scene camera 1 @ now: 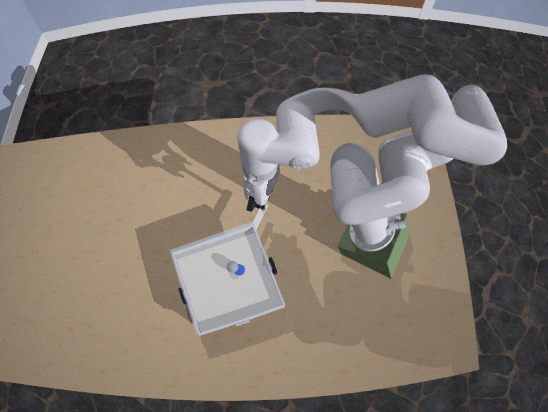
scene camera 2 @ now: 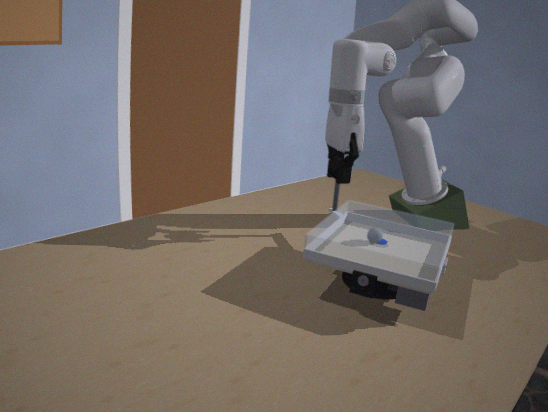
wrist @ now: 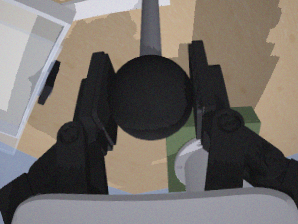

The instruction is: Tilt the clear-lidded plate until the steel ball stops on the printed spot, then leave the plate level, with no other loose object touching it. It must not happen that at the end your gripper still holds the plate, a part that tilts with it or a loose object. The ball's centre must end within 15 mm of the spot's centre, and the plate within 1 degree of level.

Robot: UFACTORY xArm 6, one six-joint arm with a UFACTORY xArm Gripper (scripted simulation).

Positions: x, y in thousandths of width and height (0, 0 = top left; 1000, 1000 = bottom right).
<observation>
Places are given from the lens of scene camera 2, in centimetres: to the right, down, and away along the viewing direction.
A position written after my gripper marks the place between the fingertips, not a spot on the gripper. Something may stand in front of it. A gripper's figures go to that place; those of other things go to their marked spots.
my gripper (scene camera 2: 618, 438): 14, -6, 97
dark pivot base (scene camera 2: 705, 708): 20, 15, 76
</observation>
